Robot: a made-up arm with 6 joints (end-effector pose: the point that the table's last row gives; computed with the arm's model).
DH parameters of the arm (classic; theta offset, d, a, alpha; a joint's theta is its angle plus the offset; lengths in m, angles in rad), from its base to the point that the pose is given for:
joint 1: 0 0.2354 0 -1.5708
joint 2: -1.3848 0 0.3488 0
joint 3: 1.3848 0 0.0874 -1.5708
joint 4: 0 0.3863 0 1.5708
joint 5: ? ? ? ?
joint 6: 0 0.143 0 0
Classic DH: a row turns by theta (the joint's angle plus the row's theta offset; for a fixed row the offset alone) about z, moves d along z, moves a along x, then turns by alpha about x.
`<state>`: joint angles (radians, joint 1 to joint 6).
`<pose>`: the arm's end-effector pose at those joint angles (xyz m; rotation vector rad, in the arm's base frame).
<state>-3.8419 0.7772 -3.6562 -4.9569 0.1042 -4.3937</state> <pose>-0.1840 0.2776 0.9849 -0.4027 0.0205 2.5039</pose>
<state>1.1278 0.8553 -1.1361 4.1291 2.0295 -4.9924</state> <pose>0.3898 0.4753 0.0561 0.7618 0.7564 1.4341</pose>
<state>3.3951 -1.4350 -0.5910 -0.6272 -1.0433 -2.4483</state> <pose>0.1317 -0.0750 0.7140 0.2461 0.6834 -2.4174</pose>
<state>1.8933 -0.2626 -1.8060 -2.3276 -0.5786 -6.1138</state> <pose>-0.2386 0.3196 0.7686 1.4033 -1.6018 -2.2837</pose>
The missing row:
joint 5: 0 0 0.112 -1.5708
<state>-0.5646 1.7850 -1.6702 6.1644 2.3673 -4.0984</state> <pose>0.1482 -0.1191 -0.2500 0.1945 -0.6895 -1.3529</pose>
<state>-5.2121 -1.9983 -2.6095 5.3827 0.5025 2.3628</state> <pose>-0.4572 -0.7896 0.1060 1.1722 0.0815 -0.2595</pose>
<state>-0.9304 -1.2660 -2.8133 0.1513 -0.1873 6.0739</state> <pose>-0.5227 0.6670 0.5197 -1.2364 0.5412 1.8963</pose>
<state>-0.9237 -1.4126 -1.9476 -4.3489 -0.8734 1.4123</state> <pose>-0.3981 0.2453 0.7311 0.7501 -0.3496 -0.5893</pose>
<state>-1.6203 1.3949 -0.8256 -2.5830 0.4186 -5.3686</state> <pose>0.0191 -0.0887 -0.2688 -2.8964 -0.1604 0.2865</pose>
